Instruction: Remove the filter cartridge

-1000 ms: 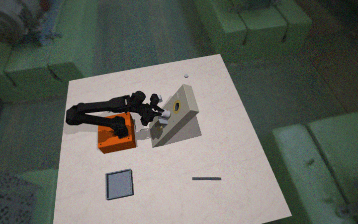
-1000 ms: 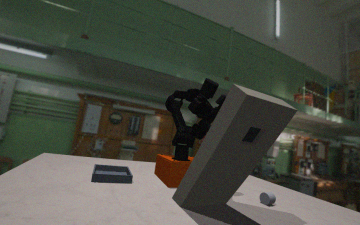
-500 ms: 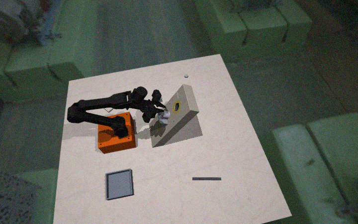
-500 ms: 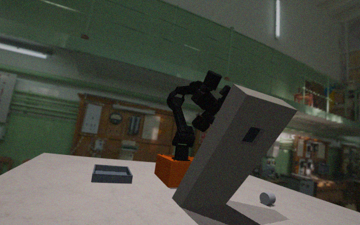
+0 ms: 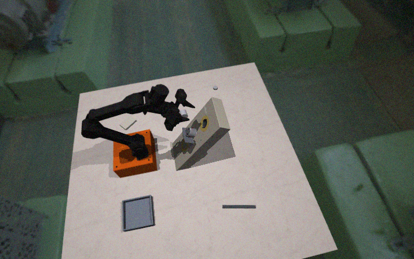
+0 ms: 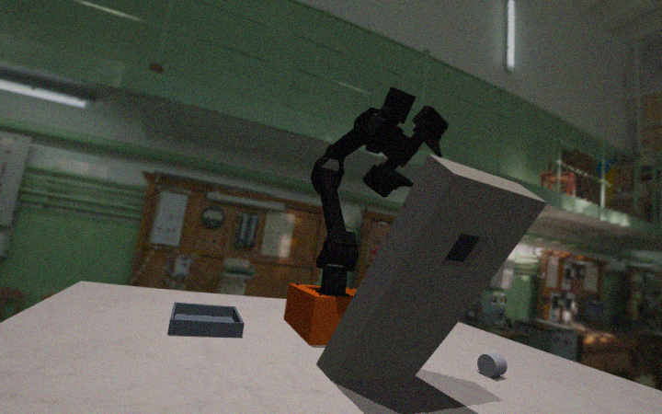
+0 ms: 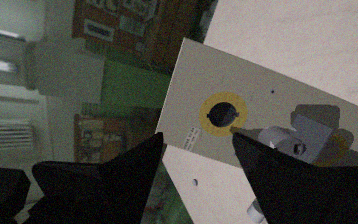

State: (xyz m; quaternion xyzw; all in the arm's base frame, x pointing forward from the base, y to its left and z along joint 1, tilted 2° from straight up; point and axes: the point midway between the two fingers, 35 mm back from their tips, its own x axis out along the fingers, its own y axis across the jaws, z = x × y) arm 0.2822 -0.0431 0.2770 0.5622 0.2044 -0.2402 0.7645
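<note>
The round grey filter cartridge lies 16 cm below my gripper tip, 2 cm behind it and 1 cm to the left of it. Also, from my gripper tip: grey tray: 41 cm behind, 37 cm below, 22 cm to the right.
</note>
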